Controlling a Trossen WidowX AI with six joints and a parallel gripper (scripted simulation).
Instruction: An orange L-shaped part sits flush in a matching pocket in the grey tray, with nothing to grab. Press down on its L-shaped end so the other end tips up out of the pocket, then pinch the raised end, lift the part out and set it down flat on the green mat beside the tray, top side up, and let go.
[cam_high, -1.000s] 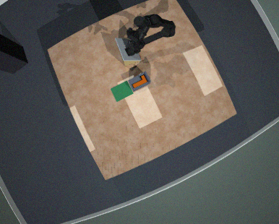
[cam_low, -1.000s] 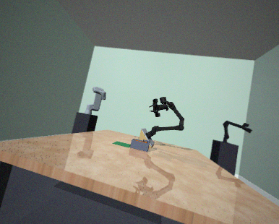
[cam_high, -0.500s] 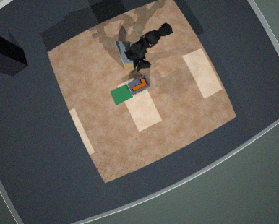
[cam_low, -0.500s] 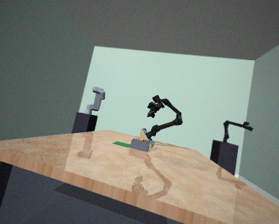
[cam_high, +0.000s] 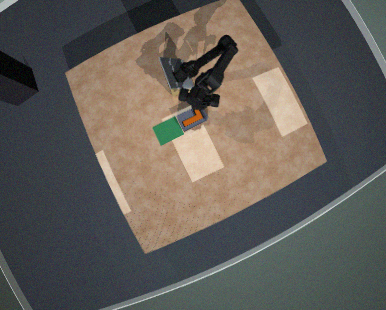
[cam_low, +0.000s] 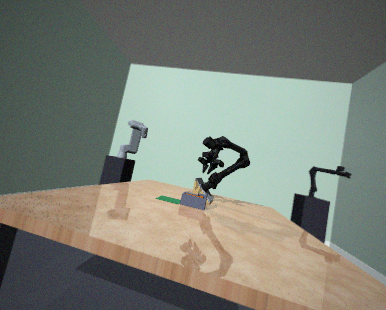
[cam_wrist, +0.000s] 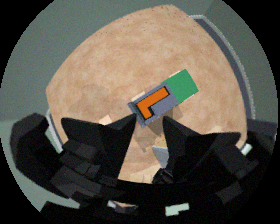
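Now: gripper tip 160 mm above the orange L-shaped part, 20 mm to the left of it and 10 mm short of it. Round my gripper tip: green mat (220 mm below, 190 mm to the right, 10 mm ahead).
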